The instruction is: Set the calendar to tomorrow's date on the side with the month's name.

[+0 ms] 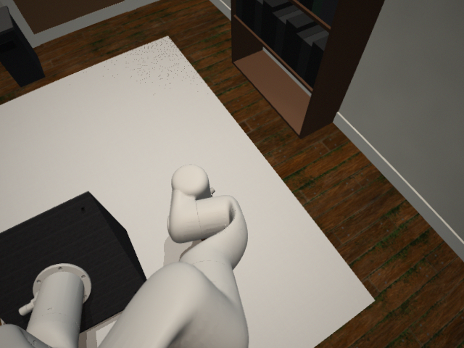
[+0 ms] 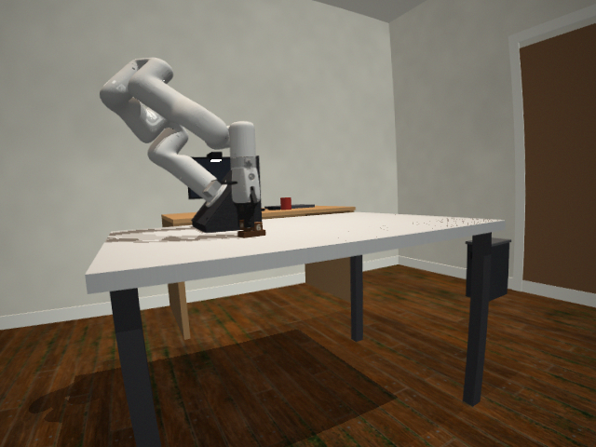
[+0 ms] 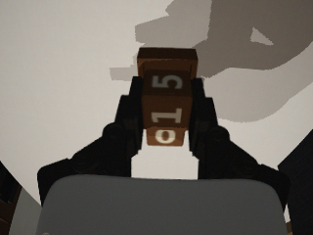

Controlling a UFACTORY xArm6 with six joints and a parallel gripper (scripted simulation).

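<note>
My gripper is now 2 cm to the right of the brown tray and 4 cm above it.
</note>
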